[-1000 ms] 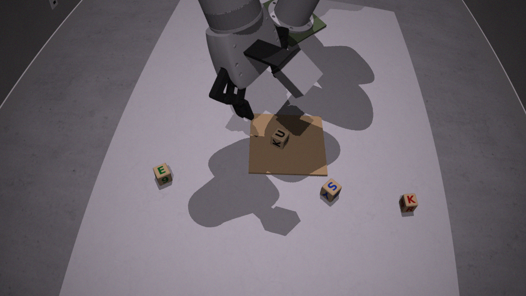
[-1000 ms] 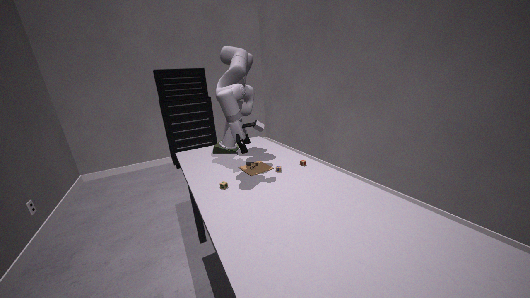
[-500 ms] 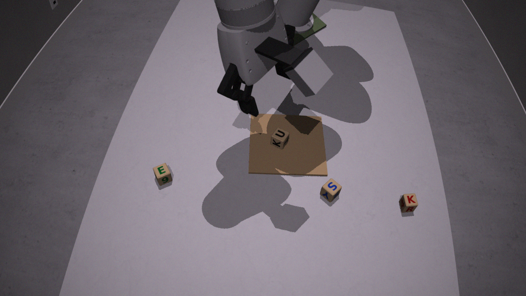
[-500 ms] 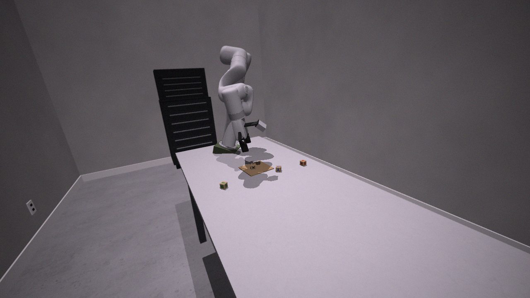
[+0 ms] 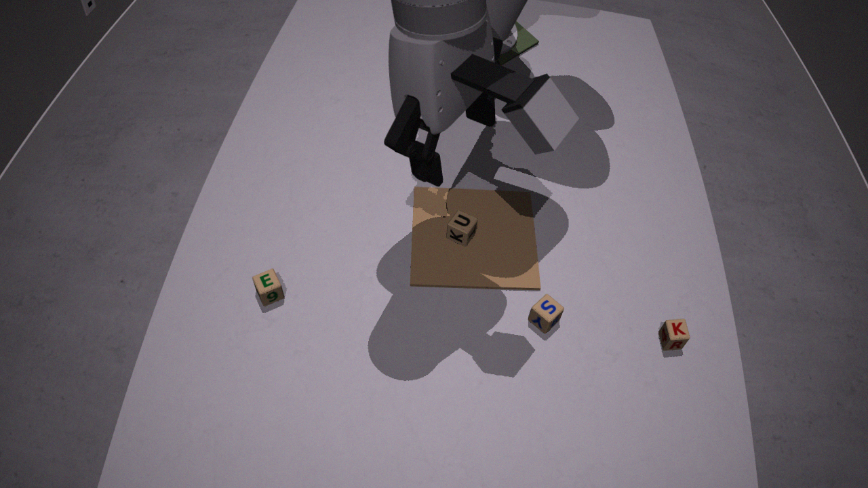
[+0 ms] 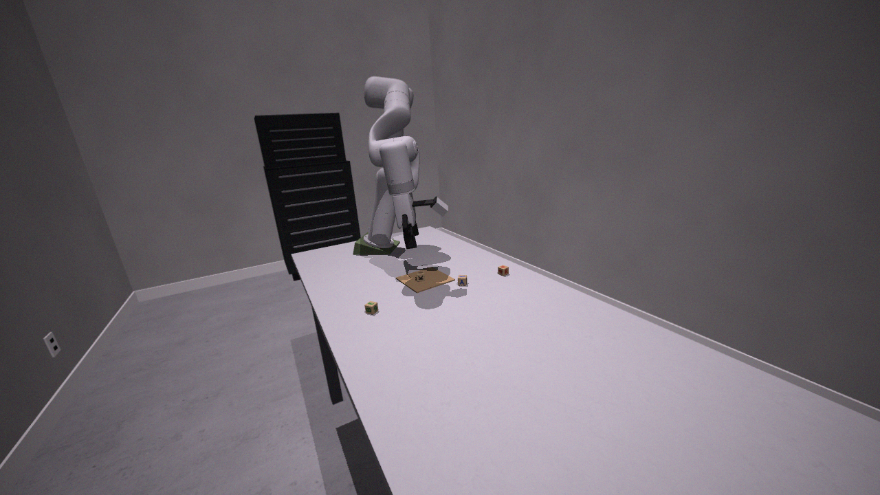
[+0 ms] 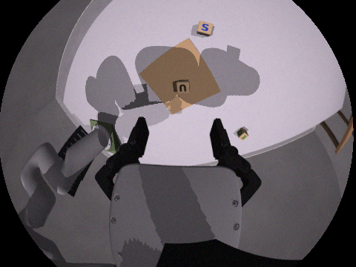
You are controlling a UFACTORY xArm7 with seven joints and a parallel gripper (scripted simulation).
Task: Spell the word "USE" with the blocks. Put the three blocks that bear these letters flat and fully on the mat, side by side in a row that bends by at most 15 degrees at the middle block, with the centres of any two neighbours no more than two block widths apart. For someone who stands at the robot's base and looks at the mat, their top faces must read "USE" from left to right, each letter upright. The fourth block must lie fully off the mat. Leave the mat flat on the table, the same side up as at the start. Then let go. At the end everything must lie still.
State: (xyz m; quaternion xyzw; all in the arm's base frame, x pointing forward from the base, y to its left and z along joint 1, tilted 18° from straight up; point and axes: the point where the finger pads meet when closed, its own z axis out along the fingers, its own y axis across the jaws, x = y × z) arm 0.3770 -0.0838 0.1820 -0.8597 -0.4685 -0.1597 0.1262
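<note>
My hand is 13 cm above the U block and 2 cm to the right of it. The rest, counted from my hand: tan mat 14 cm below, 3 cm to the left; S block 13 cm below, 11 cm to the left, 10 cm ahead; E block 18 cm to the right, 13 cm below, 9 cm ahead.
</note>
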